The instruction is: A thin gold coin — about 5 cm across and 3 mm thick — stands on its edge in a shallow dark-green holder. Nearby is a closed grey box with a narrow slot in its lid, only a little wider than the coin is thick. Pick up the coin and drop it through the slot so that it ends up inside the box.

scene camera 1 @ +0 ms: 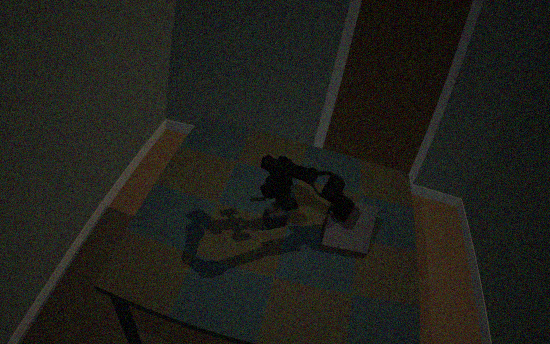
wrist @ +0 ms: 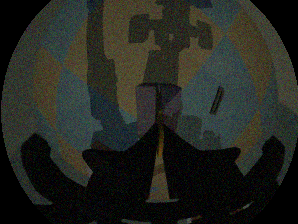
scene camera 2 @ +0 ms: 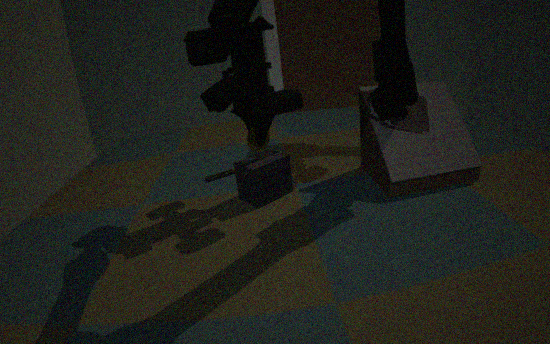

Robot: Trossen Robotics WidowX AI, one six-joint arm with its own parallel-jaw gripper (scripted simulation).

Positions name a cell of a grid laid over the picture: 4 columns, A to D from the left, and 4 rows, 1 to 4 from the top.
Labels:
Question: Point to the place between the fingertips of my gripper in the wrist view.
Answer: At C3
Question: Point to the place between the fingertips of my gripper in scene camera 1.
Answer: C3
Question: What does my gripper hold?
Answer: A thin gold coin.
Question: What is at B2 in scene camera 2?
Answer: My gripper.

